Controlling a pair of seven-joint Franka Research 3 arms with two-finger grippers.
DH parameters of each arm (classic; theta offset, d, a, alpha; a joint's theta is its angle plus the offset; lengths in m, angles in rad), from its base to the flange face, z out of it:
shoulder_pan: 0 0.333 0 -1.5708
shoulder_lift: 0 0 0 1.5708
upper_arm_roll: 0 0.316 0.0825 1.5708
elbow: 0 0 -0.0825 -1.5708
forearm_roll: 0 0.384 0 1.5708
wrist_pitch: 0 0 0.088 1.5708
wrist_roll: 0 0.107 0 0
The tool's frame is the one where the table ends.
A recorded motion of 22 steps. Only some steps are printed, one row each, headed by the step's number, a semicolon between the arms.
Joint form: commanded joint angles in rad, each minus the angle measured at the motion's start. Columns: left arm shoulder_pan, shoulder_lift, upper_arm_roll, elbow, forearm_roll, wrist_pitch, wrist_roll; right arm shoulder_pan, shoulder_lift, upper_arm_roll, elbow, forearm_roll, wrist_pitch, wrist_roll.
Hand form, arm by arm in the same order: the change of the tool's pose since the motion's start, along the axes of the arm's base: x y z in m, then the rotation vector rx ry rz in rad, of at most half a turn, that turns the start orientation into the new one. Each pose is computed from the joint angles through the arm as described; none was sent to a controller.
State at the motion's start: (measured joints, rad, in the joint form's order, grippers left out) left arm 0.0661 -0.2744 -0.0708 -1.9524 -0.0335 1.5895 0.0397; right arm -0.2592 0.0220 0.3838 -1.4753 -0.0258 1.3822 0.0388
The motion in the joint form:
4: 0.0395 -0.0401 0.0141 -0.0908 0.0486 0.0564 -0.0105; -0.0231 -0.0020 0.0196 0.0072 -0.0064 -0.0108 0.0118
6: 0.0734 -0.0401 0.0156 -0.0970 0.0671 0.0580 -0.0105; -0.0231 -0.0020 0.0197 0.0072 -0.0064 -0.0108 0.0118
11: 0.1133 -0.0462 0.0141 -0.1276 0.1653 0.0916 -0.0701; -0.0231 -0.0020 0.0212 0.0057 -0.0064 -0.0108 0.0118
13: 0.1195 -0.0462 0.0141 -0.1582 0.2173 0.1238 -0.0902; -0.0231 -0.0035 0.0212 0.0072 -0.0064 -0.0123 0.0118
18: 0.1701 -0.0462 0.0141 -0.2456 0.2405 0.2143 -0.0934; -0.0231 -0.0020 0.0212 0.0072 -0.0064 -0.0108 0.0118
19: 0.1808 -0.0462 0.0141 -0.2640 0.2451 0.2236 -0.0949; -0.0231 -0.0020 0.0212 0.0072 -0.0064 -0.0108 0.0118
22: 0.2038 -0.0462 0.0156 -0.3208 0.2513 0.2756 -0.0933; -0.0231 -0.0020 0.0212 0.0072 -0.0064 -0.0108 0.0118
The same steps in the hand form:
4: -0.0114 0.0301 -0.0198 0.0476 -0.0047 0.0581; -0.0015 -0.0028 0.0035 -0.0082 0.0004 -0.0160
6: -0.0130 0.0480 -0.0225 0.0653 0.0014 0.0904; -0.0016 -0.0028 0.0035 -0.0082 0.0004 -0.0159
11: -0.0164 0.0745 -0.0306 0.1679 -0.0044 0.1681; -0.0016 -0.0020 0.0029 -0.0084 0.0018 -0.0144
13: -0.0170 0.0818 -0.0417 0.2196 -0.0056 0.1782; -0.0023 -0.0018 0.0042 -0.0088 0.0004 -0.0145
18: -0.0226 0.1048 -0.0755 0.2379 -0.0027 0.2087; -0.0016 -0.0020 0.0035 -0.0082 0.0003 -0.0144
19: -0.0254 0.1095 -0.0834 0.2410 0.0077 0.2166; -0.0016 -0.0020 0.0035 -0.0082 0.0003 -0.0144
22: -0.0314 0.1191 -0.1059 0.2418 0.0156 0.2262; -0.0016 -0.0020 0.0035 -0.0082 0.0003 -0.0144

